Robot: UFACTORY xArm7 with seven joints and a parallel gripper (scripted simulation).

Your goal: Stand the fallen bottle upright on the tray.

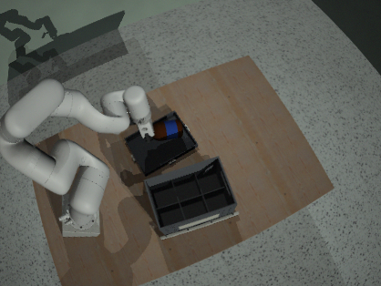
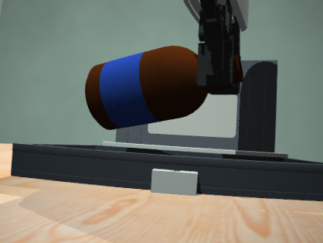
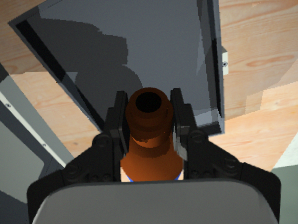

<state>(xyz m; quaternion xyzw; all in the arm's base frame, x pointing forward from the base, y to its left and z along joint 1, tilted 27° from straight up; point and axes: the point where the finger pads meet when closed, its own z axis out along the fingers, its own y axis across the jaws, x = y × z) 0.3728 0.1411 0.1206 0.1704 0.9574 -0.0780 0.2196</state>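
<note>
Now: the bottle 5 cm ahead of my hand, 2 cm to the right of it and 1 cm below it. From my hand the other things lie so: dark crate 3 cm behind, 30 cm to the right, 2 cm below; then tray 3 cm ahead, 2 cm to the right, 9 cm below.
</note>
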